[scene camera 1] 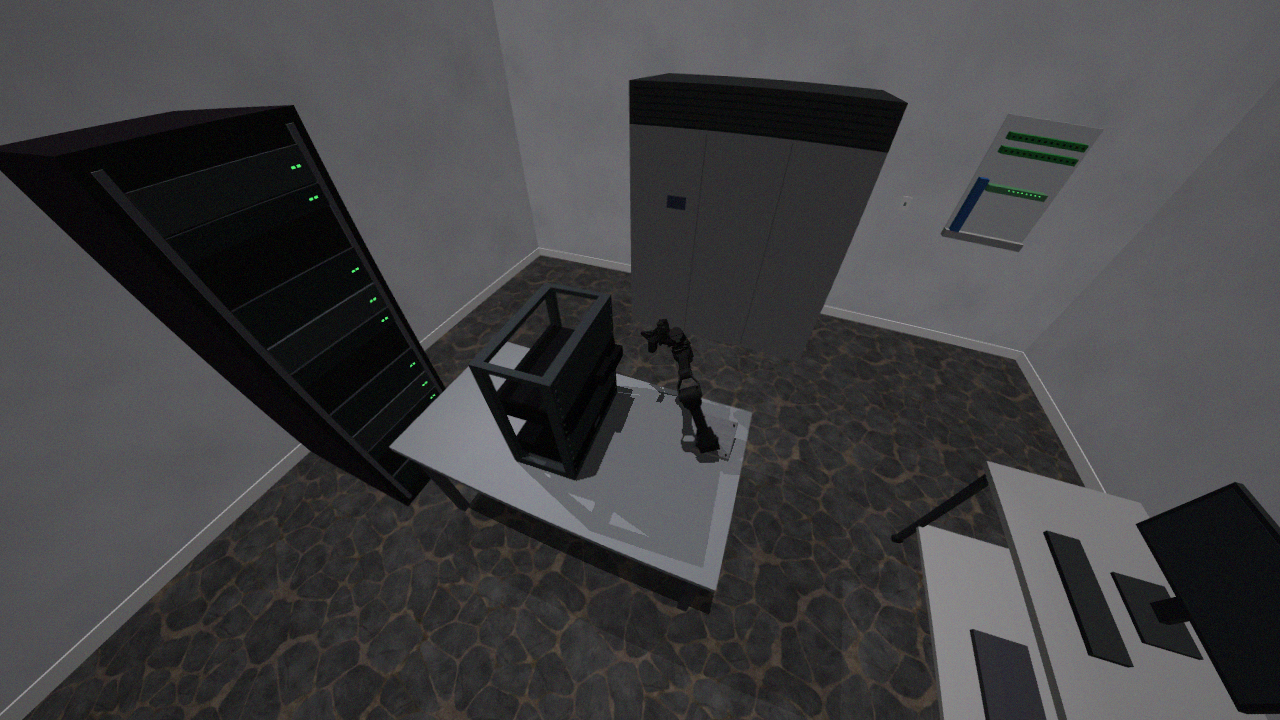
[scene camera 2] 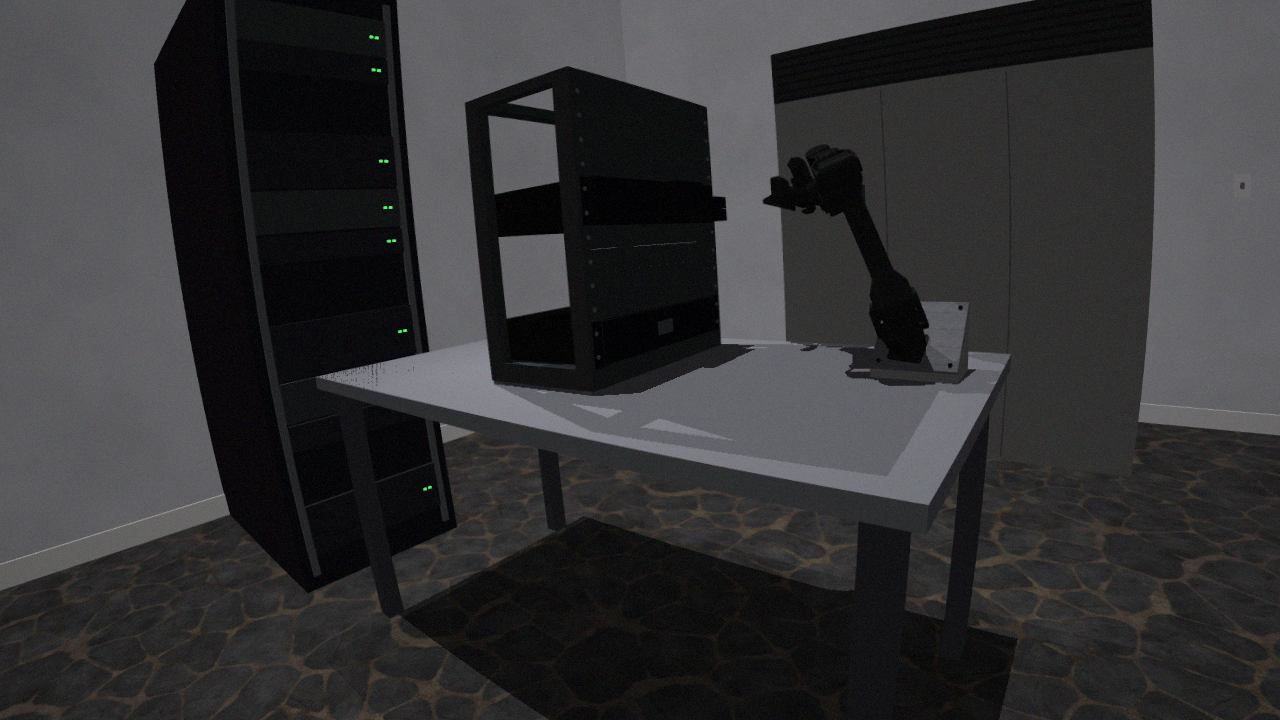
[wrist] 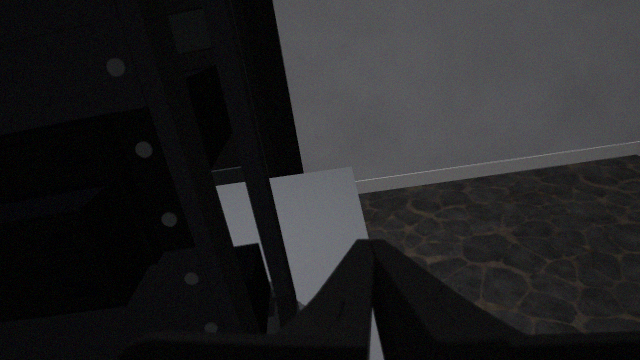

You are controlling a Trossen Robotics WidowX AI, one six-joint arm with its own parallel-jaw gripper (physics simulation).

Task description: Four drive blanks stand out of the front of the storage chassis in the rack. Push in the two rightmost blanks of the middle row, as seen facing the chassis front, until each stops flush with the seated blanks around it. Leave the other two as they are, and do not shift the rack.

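Frame: origin at the arm's base, x down, y back, z left, level; metres.
Seen in the pictures: gripper, fingertip midpoint: [scene camera 1: 640, 333] [scene camera 2: 763, 201] [wrist: 369, 252]; arm's base at its link origin: [scene camera 1: 709, 441] [scene camera 2: 908, 347].
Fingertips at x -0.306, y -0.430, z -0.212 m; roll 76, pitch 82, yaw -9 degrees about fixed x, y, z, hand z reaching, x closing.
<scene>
Offsets run from my fingertips to a thing's top centre. "spot": to the spot under its first point. Level surfaces: height alone.
The open-frame rack [scene camera 1: 514, 371] [scene camera 2: 574, 268] [wrist: 192, 200] stands upright on the table. The storage chassis {spot: dx +0.000, dy -0.031, dz +0.411 m} [scene camera 2: 644, 200] is a black band in the rack at mid-height. Dark blanks {dx -0.012, dy -0.084, dz +0.183 m} [scene camera 1: 617, 353] [scene camera 2: 720, 208] stick out of its front near the far end. In the wrist view a very dark protruding block {spot: dx -0.012, dy -0.046, dz +0.150 m} [wrist: 50, 200] shows at the left; separate blanks, rows and depths cannot be told. My gripper [scene camera 1: 646, 334] [scene camera 2: 768, 200] [wrist: 369, 252] is shut and empty. It is in front of the chassis, about level with the protruding blanks, with a visible gap in scene camera 2.
The white table {dx +0.361 m} [scene camera 1: 662, 537] [scene camera 2: 716, 447] [wrist: 320, 220] carries the rack and the arm's base plate [scene camera 2: 948, 331]. A tall server cabinet [scene camera 1: 205, 268] [scene camera 2: 201, 268] stands behind the rack. A grey cabinet [scene camera 1: 742, 223] [scene camera 2: 1056, 223] stands beyond the arm. A desk [scene camera 1: 975, 573] with a monitor is at the right.
</scene>
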